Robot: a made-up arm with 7 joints. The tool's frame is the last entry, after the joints. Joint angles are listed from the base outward. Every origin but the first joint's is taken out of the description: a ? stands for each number. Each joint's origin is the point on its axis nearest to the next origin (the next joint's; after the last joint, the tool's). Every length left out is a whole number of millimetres.
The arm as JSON. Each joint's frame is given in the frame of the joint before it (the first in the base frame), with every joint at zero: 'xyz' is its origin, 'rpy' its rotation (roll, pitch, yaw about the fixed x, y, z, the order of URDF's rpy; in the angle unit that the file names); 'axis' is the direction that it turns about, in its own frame. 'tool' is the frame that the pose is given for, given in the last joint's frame.
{
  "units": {
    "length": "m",
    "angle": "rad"
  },
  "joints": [
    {
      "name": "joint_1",
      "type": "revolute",
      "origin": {
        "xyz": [
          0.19,
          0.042,
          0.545
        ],
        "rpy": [
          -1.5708,
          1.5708,
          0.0
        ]
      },
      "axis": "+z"
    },
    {
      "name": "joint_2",
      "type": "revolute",
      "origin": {
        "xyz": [
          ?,
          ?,
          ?
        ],
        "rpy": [
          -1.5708,
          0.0,
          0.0
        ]
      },
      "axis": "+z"
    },
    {
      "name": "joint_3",
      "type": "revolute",
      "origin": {
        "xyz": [
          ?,
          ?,
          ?
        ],
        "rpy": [
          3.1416,
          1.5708,
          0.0
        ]
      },
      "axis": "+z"
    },
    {
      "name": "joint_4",
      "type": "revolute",
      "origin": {
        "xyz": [
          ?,
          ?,
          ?
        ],
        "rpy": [
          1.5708,
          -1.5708,
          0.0
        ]
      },
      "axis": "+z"
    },
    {
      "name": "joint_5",
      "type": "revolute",
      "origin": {
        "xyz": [
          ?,
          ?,
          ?
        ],
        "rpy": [
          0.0,
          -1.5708,
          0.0
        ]
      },
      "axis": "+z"
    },
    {
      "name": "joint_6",
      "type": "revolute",
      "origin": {
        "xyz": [
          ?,
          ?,
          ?
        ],
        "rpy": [
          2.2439,
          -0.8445,
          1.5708
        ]
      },
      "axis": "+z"
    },
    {
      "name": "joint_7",
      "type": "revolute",
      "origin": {
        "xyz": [
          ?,
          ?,
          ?
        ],
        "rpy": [
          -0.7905,
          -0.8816,
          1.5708
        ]
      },
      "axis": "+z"
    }
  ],
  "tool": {
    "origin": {
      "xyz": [
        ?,
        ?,
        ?
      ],
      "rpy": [
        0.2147,
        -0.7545,
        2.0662
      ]
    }
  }
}
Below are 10 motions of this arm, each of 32 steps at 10 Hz.
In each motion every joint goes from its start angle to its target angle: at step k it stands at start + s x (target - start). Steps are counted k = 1, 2, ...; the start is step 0. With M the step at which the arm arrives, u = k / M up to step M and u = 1 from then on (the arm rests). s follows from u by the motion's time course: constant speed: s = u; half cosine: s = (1 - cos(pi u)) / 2; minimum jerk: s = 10 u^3 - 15 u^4 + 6 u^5.
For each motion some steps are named. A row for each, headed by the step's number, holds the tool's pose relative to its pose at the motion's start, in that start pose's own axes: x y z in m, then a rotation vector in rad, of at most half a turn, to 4 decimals.
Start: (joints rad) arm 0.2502 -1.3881 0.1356 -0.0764 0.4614 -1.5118 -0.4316
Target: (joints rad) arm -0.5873 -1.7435 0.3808 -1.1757 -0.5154 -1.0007 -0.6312
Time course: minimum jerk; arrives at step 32
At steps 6, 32:
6: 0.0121 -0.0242 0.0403 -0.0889 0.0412 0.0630
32: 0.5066 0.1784 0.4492 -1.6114 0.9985 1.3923

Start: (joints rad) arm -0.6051 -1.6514 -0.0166 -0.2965 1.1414 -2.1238 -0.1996
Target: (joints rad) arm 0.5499 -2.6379 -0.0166 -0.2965 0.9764 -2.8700 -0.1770
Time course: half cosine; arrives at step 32
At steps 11, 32:
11: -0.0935 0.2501 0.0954 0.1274 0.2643 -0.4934
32: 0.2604 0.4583 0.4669 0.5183 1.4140 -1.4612

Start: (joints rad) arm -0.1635 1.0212 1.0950 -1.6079 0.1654 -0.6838 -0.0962
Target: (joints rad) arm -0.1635 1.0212 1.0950 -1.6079 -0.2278 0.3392 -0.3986
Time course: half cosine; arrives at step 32
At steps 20, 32:
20: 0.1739 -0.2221 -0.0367 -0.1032 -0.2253 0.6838
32: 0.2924 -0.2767 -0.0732 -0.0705 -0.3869 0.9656

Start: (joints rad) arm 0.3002 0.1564 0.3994 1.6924 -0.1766 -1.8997 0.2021
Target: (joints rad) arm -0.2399 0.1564 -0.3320 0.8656 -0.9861 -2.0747 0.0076
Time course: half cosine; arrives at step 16
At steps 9, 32:
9: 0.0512 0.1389 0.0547 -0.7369 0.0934 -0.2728
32: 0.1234 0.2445 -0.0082 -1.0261 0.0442 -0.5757

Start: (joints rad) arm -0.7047 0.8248 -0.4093 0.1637 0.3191 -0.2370 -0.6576
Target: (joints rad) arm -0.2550 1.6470 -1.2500 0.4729 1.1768 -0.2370 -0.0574
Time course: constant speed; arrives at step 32
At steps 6, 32:
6: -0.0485 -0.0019 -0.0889 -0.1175 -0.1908 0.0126
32: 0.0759 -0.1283 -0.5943 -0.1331 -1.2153 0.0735

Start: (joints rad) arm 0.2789 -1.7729 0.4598 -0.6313 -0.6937 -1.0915 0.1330
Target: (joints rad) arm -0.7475 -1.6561 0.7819 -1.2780 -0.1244 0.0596 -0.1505
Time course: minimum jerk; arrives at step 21
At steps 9, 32:
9: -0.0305 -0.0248 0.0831 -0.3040 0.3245 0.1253
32: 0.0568 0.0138 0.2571 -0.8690 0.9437 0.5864

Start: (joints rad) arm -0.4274 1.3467 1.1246 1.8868 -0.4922 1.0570 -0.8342
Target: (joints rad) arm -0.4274 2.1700 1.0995 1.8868 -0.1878 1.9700 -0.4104
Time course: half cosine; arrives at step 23
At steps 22, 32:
22: 0.1875 -0.0239 -0.1089 0.5824 -0.2687 0.3177
32: 0.1887 -0.0239 -0.1096 0.5848 -0.2705 0.3192

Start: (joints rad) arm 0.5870 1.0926 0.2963 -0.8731 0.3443 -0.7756 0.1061
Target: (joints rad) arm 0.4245 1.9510 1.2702 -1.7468 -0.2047 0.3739 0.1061
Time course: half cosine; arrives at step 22
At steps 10, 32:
10: 0.2005 -0.0924 0.1727 -0.5490 0.5020 0.4245
32: 0.5362 -0.0859 0.2432 -0.6045 1.4118 0.4533

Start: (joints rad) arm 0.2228 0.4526 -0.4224 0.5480 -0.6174 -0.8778 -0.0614
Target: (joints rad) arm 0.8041 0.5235 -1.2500 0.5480 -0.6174 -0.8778 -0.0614
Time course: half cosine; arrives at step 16
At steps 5, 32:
5: -0.0107 0.0468 0.0245 -0.0882 0.0614 -0.1343
32: -0.0023 0.1838 0.0932 -0.5042 0.2889 -0.4728

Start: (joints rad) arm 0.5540 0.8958 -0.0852 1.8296 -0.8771 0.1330 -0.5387
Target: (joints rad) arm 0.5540 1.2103 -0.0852 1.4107 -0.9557 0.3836 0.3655
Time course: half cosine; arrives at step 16
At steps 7, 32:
7: 0.0628 -0.0694 -0.0852 0.4588 0.0287 0.3094
32: 0.1776 -0.0240 -0.2614 1.1191 -0.0184 0.7828

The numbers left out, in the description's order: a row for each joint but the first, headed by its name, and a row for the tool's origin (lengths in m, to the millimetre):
joint_2: 0.008 -0.003 0.0
joint_3: -0.019 -0.155 0.0
joint_4: -0.022 0.18 0.0
joint_5: -0.031 -0.016 0.0
joint_6: 0.0 0.0 0.0
joint_7: 0.206 0.075 0.0
tool: 0.272 -0.123 0.0

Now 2 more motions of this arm.
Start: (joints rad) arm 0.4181 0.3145 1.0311 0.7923 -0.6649 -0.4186 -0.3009
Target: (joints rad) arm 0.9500 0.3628 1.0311 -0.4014 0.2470 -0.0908 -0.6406
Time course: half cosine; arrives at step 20
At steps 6, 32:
6: -0.0294 0.1434 0.0242 0.0247 0.0480 -0.3566
32: 0.3203 0.4207 0.3217 -0.1053 0.8645 -1.2542

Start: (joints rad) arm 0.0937 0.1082 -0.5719 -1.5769 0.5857 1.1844 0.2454
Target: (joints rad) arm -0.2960 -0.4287 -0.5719 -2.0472 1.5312 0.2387 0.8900
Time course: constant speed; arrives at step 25
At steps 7, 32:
7: -0.0018 0.0672 0.0696 0.2851 0.1422 -0.1597
32: -0.0234 0.1848 0.2449 0.7131 0.4544 -0.4646

